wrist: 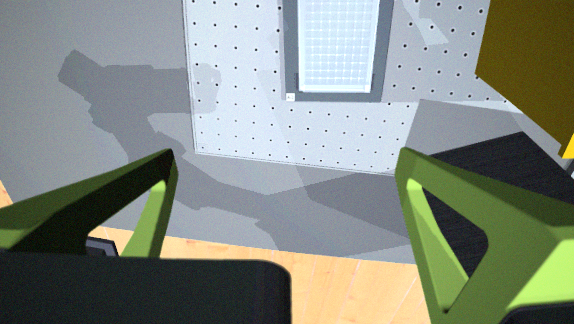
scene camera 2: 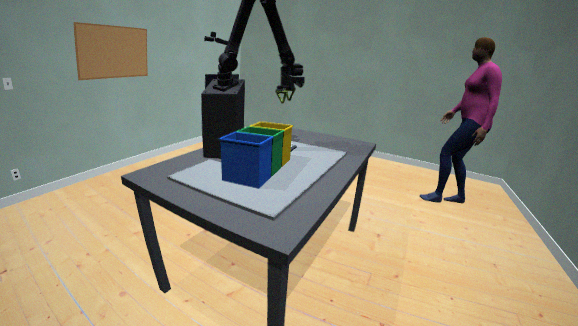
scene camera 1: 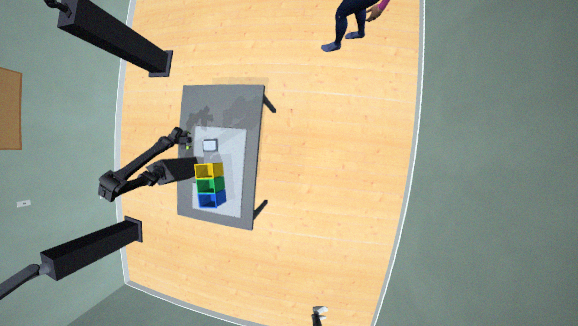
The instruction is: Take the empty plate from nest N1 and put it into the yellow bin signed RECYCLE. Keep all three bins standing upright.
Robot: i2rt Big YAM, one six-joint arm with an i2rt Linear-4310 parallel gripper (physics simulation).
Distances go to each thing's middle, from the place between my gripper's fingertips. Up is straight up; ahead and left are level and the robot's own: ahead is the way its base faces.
Now: hand 260 mm to the left of the yellow bin [wrist: 519,55], 180 mm above it and 80 mm short of it. Round my hand: blue bin [scene camera 2: 245,158] (510 mm to the right, 180 mm below, 130 mm ahead).
